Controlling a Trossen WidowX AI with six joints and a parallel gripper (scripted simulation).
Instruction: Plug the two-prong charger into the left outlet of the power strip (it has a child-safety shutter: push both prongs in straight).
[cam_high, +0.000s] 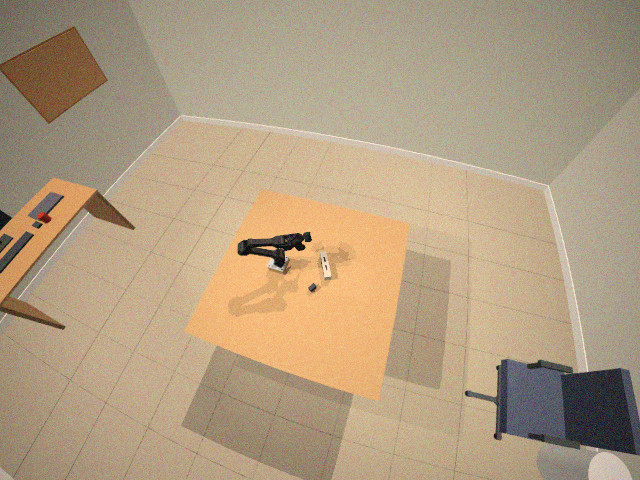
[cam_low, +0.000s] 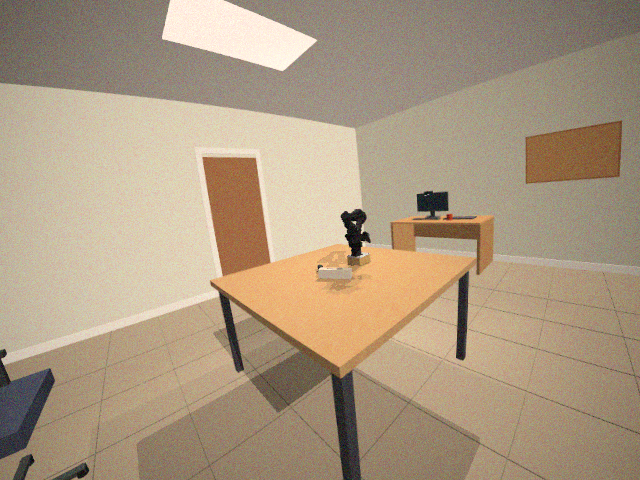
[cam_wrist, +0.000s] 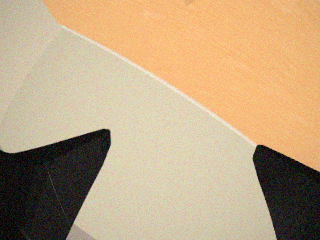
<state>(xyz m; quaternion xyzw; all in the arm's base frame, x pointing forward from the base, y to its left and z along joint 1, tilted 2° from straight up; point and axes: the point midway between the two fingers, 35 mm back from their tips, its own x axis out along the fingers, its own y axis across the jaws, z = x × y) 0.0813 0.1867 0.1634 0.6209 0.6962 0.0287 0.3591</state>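
My gripper tip is 250 mm to the left of the black two-prong charger, 200 mm short of it and 180 mm above it.
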